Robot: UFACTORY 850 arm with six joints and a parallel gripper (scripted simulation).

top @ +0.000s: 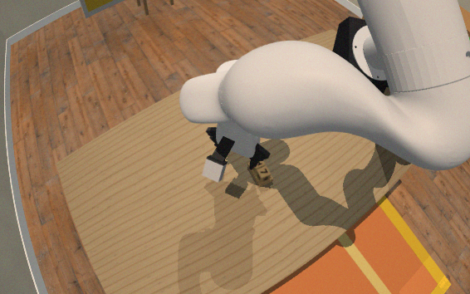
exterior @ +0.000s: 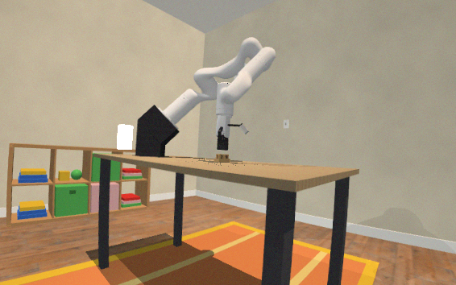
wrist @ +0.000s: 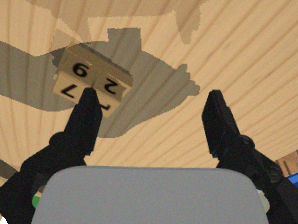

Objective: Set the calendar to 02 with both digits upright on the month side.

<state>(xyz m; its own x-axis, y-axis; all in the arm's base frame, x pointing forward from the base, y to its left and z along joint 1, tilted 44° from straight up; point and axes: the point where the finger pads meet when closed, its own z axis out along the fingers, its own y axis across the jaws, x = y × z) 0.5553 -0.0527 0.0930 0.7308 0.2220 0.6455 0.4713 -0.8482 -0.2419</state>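
Now: hand 5 cm past the wooden cube, 3 cm to the right of it and 4 cm above it. Also, from my hand: wooden calendar tray (5 cm behind, 5 cm to the left, 6 cm below).
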